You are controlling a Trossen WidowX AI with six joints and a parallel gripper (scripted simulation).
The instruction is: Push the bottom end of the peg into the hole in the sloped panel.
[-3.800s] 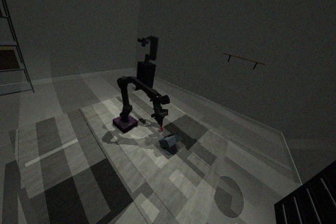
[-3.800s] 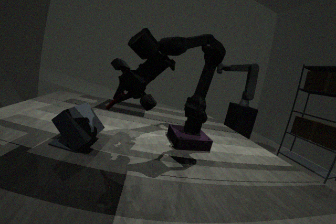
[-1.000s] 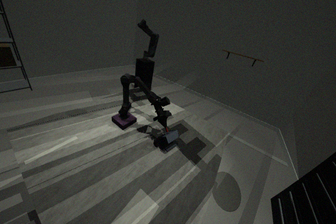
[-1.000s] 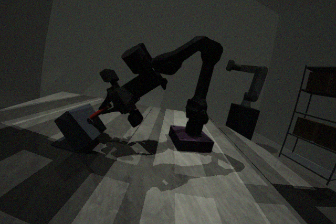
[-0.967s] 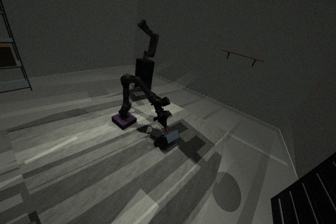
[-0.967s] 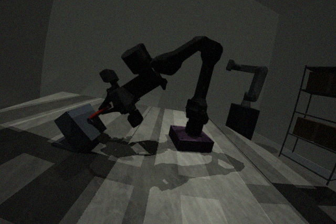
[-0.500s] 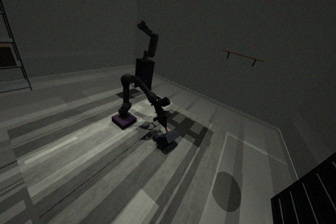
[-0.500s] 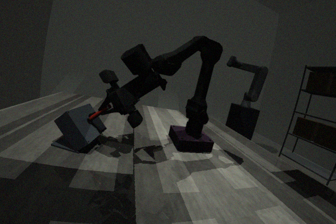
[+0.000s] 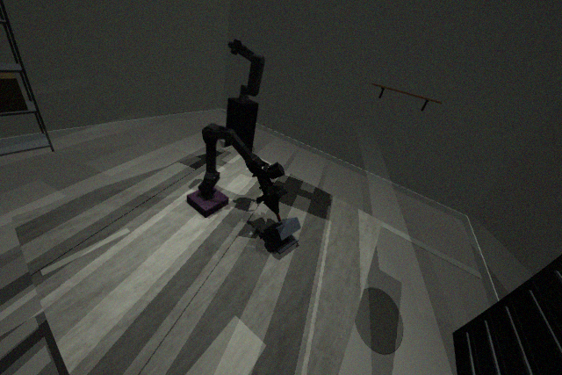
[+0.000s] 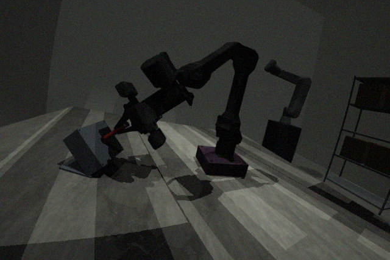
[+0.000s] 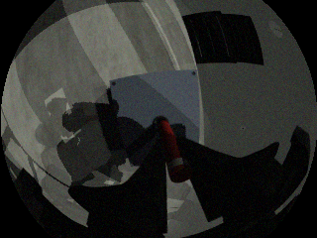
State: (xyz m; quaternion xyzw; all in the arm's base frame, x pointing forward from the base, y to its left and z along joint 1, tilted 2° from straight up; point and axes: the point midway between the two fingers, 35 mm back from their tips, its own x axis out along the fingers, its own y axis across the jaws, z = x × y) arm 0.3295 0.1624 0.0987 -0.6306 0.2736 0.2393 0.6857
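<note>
My gripper tip is 1 cm below the peg and 1 cm past it. From my gripper tip the other things lie so: sloped panel (6 cm below, 5 cm ahead).
</note>
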